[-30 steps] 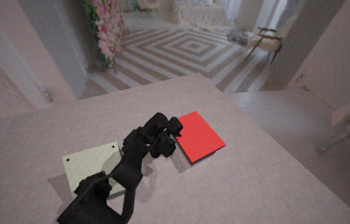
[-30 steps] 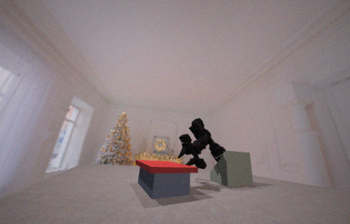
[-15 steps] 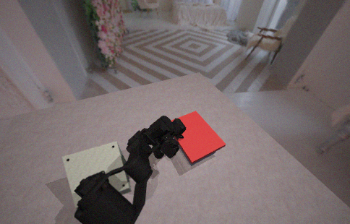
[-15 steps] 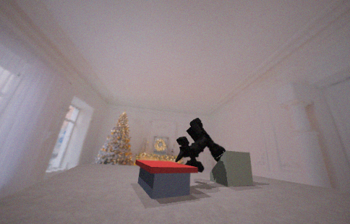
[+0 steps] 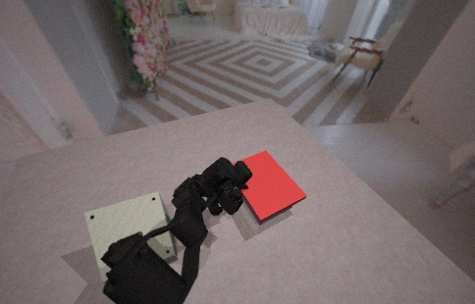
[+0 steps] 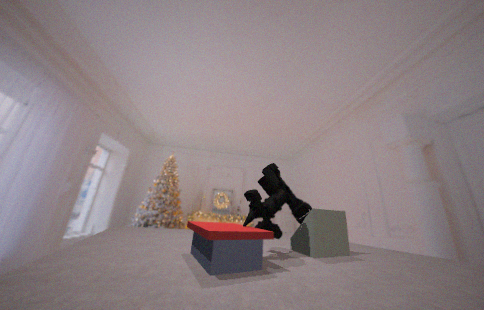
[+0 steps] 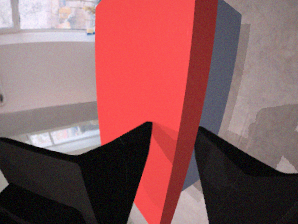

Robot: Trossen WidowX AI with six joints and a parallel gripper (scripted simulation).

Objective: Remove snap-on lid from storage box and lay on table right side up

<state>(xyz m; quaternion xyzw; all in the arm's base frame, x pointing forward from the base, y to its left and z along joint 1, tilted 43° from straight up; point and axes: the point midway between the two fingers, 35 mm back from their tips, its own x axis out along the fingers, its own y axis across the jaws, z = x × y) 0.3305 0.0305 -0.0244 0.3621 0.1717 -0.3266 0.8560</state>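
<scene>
Now: the red lid 80 mm ahead of my gripper tip, 10 mm to the left of it and 10 mm above it. Round my gripper tip: blue storage box: 80 mm ahead, 40 mm below, 10 mm to the left.
</scene>
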